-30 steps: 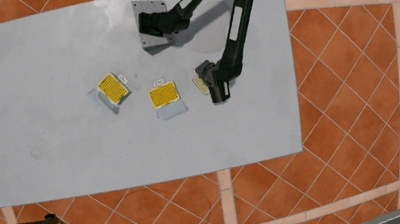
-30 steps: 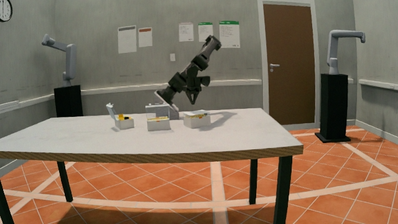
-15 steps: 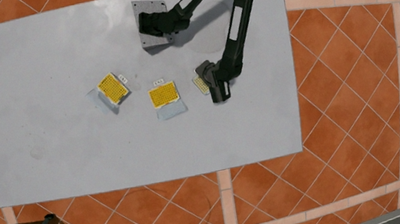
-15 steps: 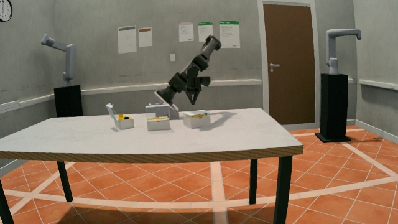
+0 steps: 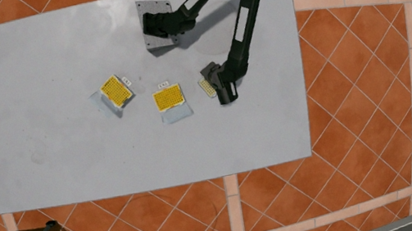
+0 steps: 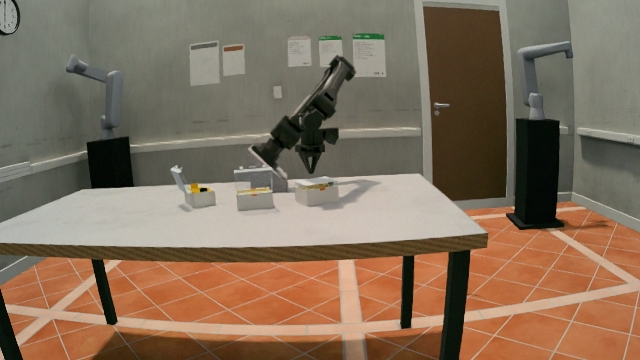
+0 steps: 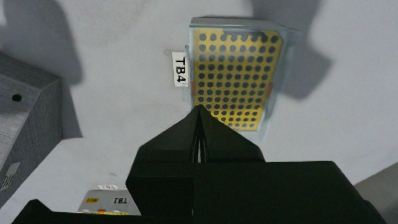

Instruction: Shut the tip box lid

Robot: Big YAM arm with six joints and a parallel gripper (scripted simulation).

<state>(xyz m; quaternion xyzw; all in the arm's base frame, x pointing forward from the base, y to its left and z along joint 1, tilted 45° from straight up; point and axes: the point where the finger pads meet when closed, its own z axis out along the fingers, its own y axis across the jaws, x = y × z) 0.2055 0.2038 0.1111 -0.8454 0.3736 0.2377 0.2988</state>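
My gripper is now 30 mm short of the tip box TB4, 20 mm to the right of it and 60 mm above it. Round my hand: label TB4 (20 mm behind, 10 mm to the right, 100 mm below); yellow rack (90 mm ahead, 180 mm to the right, 50 mm below).
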